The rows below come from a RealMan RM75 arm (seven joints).
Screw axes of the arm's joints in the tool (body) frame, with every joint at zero. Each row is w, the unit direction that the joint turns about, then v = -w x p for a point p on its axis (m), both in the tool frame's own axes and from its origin. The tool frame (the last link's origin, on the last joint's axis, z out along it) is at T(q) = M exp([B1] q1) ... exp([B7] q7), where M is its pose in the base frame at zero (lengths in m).
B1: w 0 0 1 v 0 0 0
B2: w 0 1 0 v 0.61 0 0
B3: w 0 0 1 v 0 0 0
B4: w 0 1 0 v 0.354 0 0
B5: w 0 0 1 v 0 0 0
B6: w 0 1 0 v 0.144 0 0
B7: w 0 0 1 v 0 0 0
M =
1 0 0 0
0 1 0 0
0 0 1 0.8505
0 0 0 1
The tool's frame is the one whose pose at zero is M.
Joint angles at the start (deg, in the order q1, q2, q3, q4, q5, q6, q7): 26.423 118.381 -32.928 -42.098 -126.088 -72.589 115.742
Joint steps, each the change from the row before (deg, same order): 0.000 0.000 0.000 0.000 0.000 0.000 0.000; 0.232 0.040 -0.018 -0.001 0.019 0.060 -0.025; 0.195 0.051 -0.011 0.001 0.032 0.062 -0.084; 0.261 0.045 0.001 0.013 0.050 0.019 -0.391; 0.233 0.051 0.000 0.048 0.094 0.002 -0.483; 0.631 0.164 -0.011 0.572 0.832 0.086 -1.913; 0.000 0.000 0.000 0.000 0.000 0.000 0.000; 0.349 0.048 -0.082 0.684 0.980 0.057 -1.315; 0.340 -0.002 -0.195 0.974 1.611 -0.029 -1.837; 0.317 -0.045 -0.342 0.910 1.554 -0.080 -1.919; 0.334 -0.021 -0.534 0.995 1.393 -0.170 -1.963
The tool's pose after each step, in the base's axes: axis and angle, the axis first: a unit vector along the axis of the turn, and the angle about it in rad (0 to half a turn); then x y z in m. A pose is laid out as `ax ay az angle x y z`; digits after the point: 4 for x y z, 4 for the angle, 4 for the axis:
-0.8053 0.5619 0.1889 2.6474 0.3379 0.3385 0.0316
-0.8064 0.5602 0.1895 2.6478 0.3364 0.3399 0.0313
-0.8075 0.5583 0.1901 2.6480 0.3352 0.3411 0.0310
-0.8105 0.5539 0.1904 2.6480 0.3334 0.3426 0.0307
-0.8136 0.5492 0.1909 2.6484 0.3317 0.3439 0.0302
-0.8222 0.5343 0.1961 2.6512 0.3267 0.3473 0.0275
-0.8222 0.5343 0.1961 2.6512 0.3267 0.3473 0.0275
-0.8263 0.5256 0.2023 2.6554 0.3234 0.3492 0.0253
-0.8310 0.5141 0.2123 2.6613 0.3194 0.3510 0.0227
-0.8367 0.5013 0.2207 2.6670 0.3153 0.3528 0.0204
-0.8430 0.4877 0.2268 2.6770 0.3111 0.3539 0.0169

